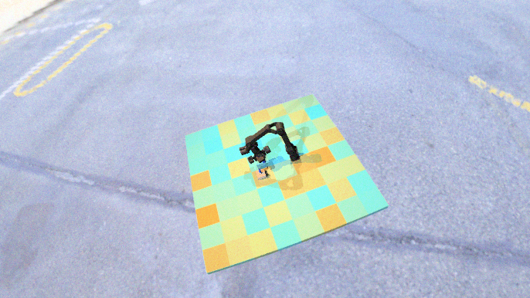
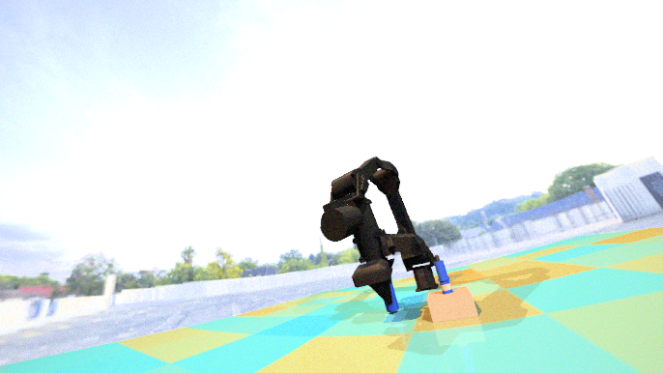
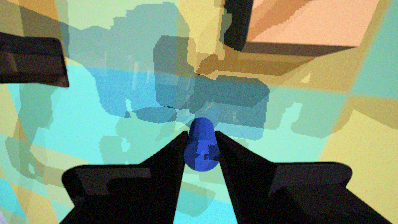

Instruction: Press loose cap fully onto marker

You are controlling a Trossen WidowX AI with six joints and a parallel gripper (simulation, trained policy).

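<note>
Right now my gripper tip is 110 mm to the right of the tan holder block, 60 mm short of it and 10 mm above it. From my gripper tip the other things lie so: blue cap 10 mm above.
</note>
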